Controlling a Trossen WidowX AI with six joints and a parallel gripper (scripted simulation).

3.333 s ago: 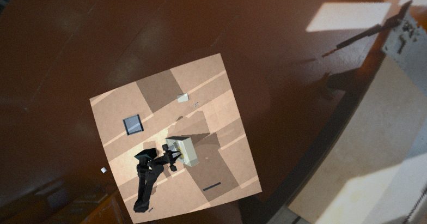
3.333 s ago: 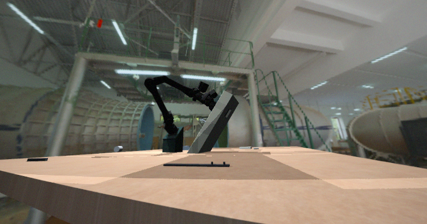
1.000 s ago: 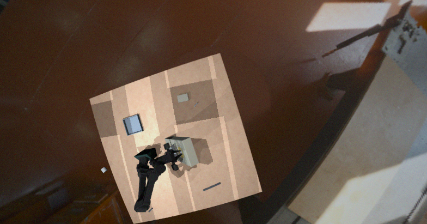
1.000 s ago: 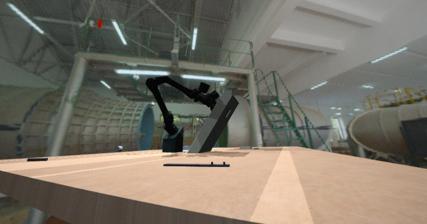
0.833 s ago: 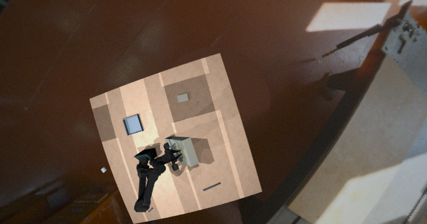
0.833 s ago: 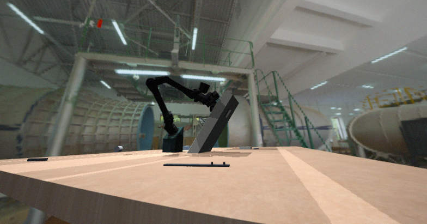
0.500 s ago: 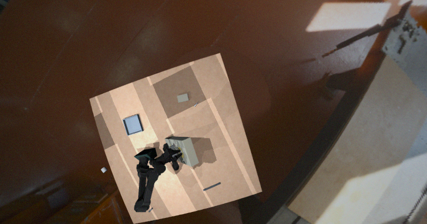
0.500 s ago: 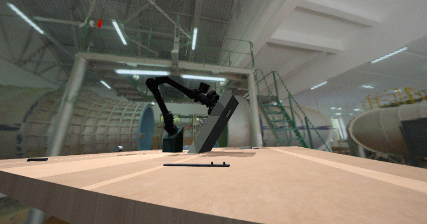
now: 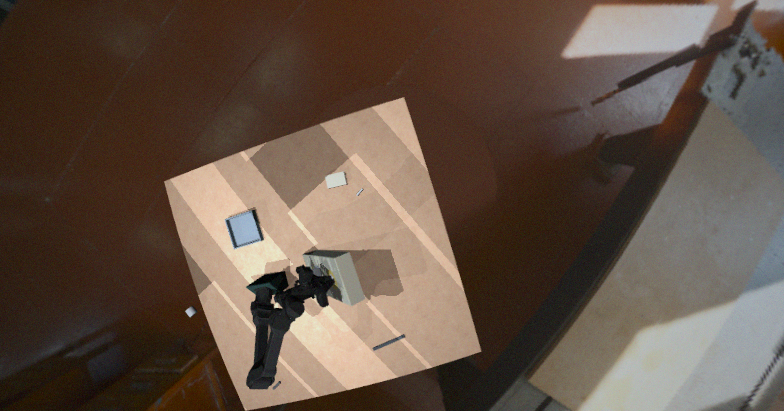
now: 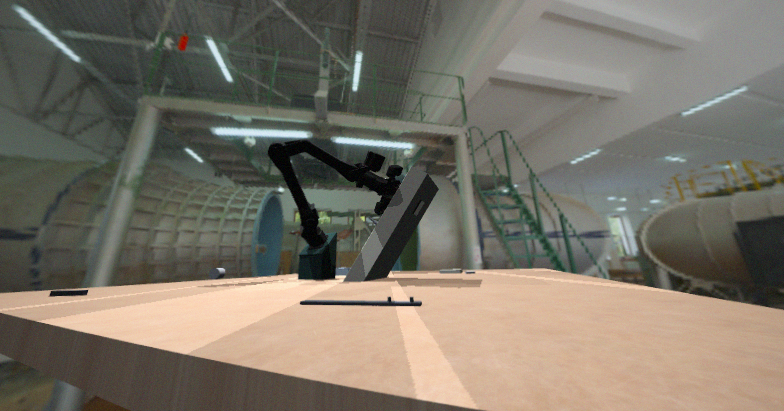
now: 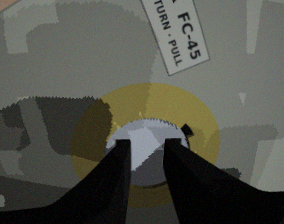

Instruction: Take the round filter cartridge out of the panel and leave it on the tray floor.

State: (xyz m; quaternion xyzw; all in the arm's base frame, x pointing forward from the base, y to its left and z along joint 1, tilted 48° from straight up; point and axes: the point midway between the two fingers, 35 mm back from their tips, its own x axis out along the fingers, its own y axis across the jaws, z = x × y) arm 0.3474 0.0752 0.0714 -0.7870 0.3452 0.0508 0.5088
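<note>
The round grey filter cartridge lies 1 cm below my gripper tip and 1 cm ahead of it. From my gripper tip the other things lie so: grey bracket: 10 cm behind, 9 cm below; pin: 28 cm to the left, 25 cm below, 16 cm ahead; grey service panel: 8 cm below, 4 cm behind.
</note>
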